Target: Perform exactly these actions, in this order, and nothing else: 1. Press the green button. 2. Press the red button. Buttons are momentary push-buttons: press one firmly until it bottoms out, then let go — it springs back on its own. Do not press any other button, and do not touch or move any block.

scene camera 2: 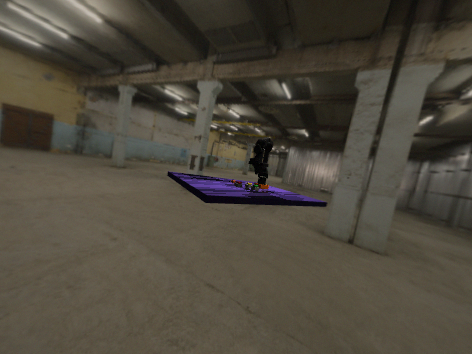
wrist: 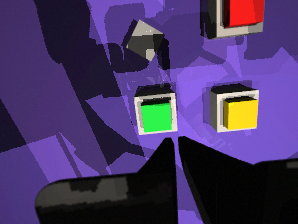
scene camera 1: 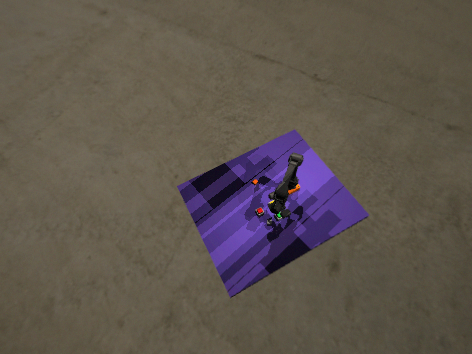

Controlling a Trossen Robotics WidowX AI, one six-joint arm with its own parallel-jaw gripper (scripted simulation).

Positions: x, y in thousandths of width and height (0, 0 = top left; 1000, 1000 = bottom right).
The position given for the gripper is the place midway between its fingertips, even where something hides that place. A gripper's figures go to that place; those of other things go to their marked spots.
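A grey block (wrist: 488, 181) sits 0.21 m from the lens, while the gripper (wrist: 586, 641) is 0.11 m from the lens.
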